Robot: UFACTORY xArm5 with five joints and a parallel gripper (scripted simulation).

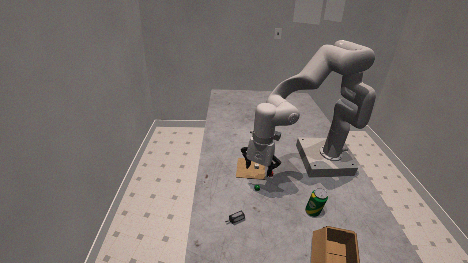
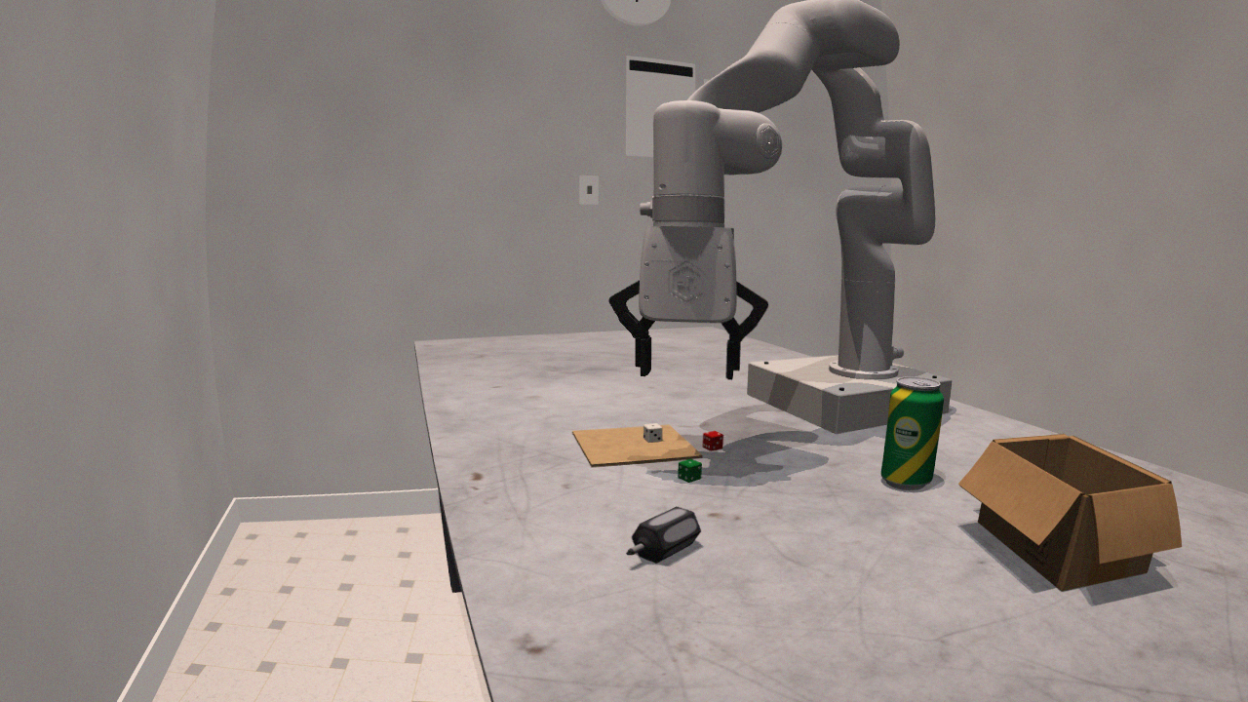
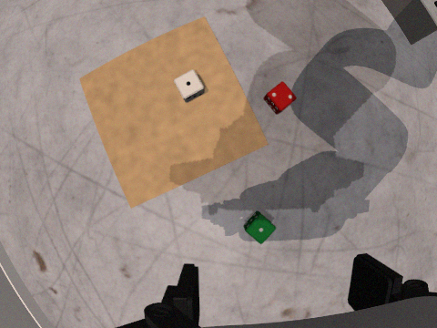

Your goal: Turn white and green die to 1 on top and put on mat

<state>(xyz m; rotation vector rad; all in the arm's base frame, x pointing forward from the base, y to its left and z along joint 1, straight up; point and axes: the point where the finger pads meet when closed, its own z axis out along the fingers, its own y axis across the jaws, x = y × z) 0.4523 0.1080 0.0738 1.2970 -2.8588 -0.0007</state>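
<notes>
Now: hand 10 mm past the green die and 120 mm above it. Round my hand: tan mat (20 mm behind, 140 mm to the right, 130 mm below); red die (100 mm behind, 80 mm to the right, 120 mm below); white die (40 mm behind, 140 mm to the right, 120 mm below).
</notes>
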